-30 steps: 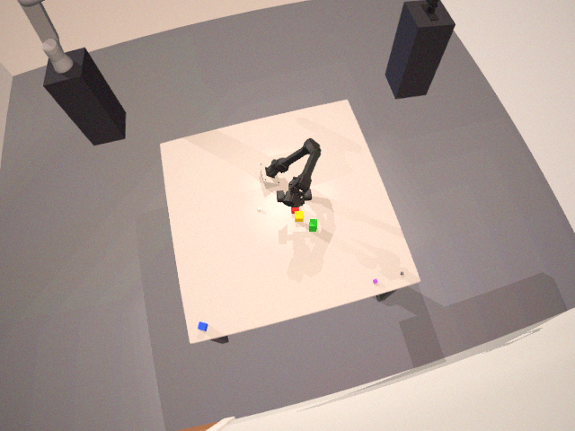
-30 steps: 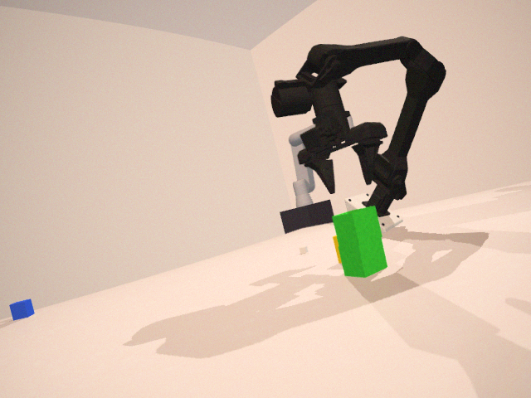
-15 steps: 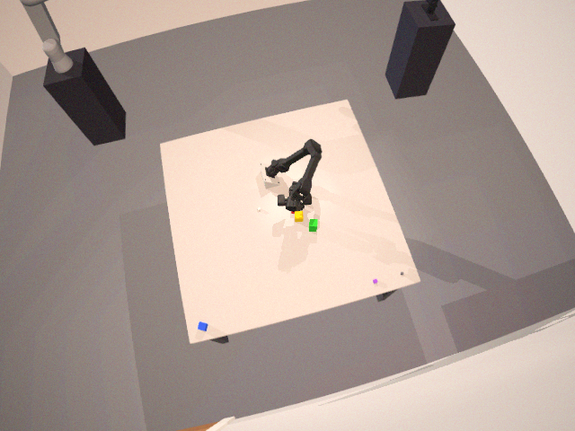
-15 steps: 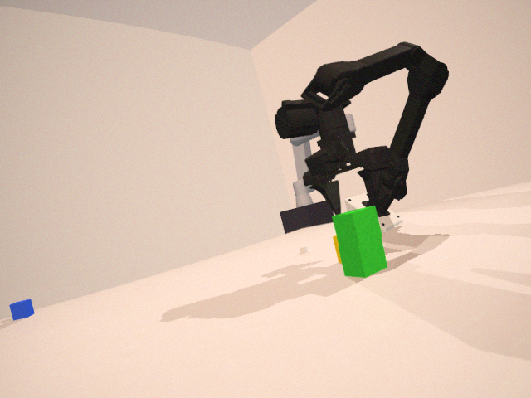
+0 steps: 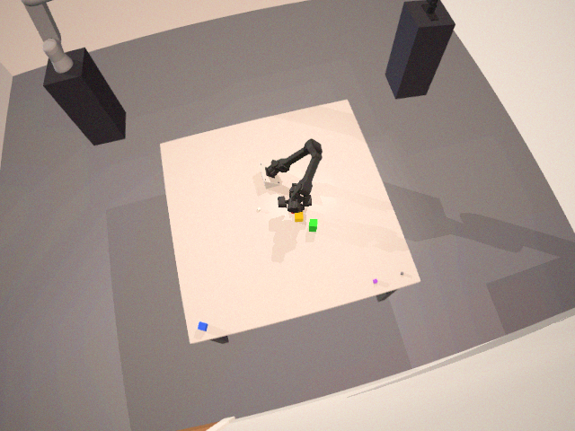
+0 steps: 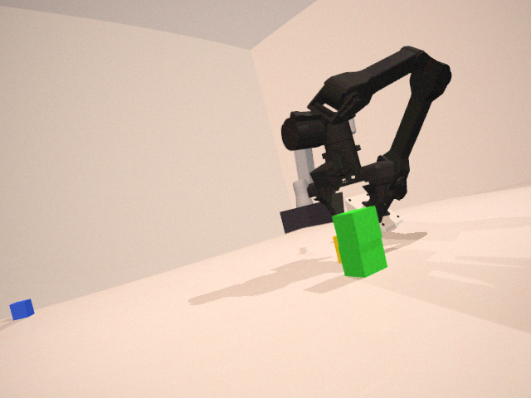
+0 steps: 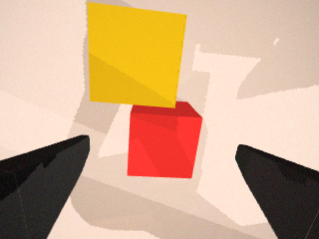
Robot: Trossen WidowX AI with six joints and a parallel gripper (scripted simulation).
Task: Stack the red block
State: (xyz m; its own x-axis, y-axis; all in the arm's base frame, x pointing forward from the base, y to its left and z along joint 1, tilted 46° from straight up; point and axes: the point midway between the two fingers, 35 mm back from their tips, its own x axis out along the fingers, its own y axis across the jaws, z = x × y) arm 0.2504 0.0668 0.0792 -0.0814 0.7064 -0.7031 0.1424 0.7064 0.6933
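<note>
Right now my gripper tip is 3 cm above the red block. From my gripper tip the other things lie so: small purple piece (50 cm ahead, 35 cm to the left, 4 cm below); then yellow block (5 cm ahead, 3 cm below, 1 cm to the left); then blue block (61 cm to the right, 57 cm ahead, 3 cm below).
</note>
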